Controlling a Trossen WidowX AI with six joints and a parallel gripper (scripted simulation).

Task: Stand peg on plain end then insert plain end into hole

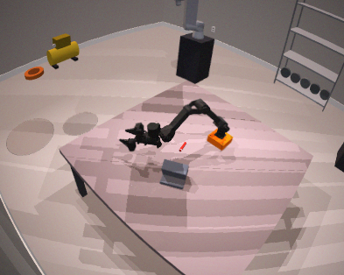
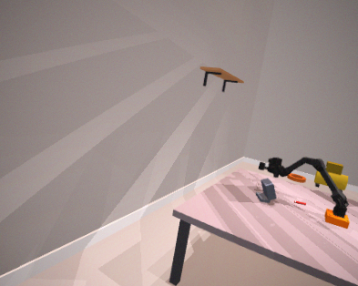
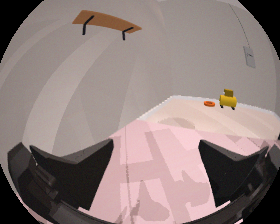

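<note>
The red peg is 29 cm behind my gripper tip, 22 cm to the left of it and 16 cm below it. Also, from my gripper tip: grey sloped panel (33 cm to the left, 8 cm below, 7 cm behind).
</note>
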